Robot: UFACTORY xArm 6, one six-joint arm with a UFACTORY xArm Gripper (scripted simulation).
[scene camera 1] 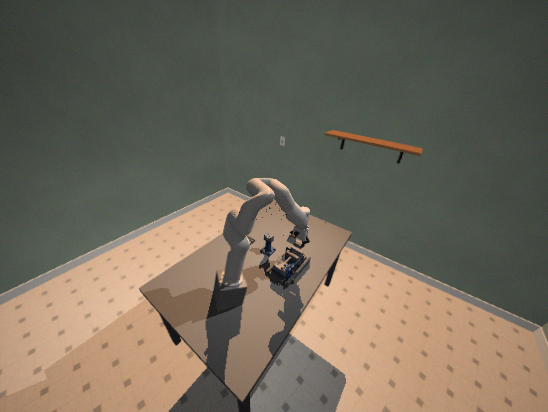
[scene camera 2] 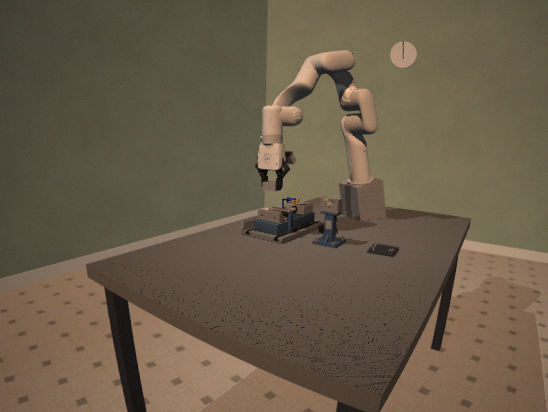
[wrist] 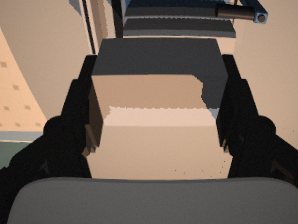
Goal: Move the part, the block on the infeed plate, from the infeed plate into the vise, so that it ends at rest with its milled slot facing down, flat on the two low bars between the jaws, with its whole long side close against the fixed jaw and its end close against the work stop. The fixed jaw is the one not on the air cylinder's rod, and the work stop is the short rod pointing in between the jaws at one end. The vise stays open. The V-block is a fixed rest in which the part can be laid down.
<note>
In view: the gripper point(wrist: 159, 73) and a part point(wrist: 143, 81).
</note>
